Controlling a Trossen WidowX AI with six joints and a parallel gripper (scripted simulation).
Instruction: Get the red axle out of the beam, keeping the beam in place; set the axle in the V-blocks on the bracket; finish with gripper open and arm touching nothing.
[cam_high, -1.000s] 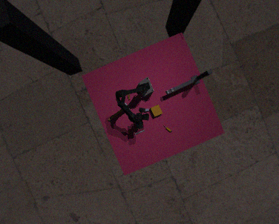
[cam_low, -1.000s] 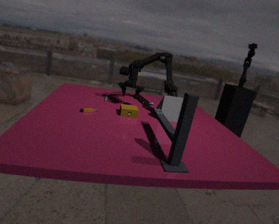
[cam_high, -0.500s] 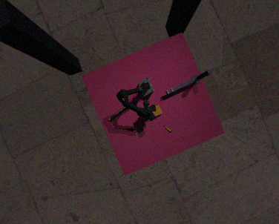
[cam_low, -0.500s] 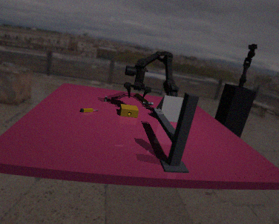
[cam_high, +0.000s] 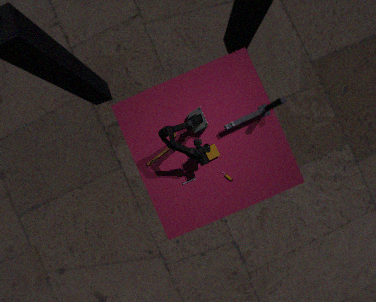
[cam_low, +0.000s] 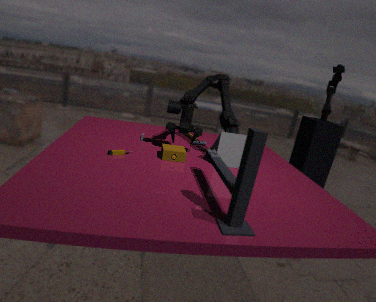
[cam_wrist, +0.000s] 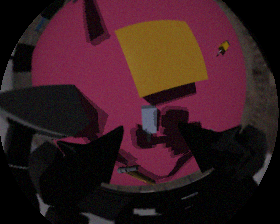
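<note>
Right now the upright peg is 20 mm to the right of my gripper tip and 30 mm below it. Round my gripper tip: black tool (290 mm ahead, 170 mm to the left, 30 mm below); yellow block (40 mm ahead, 100 mm to the left, 20 mm below).
</note>
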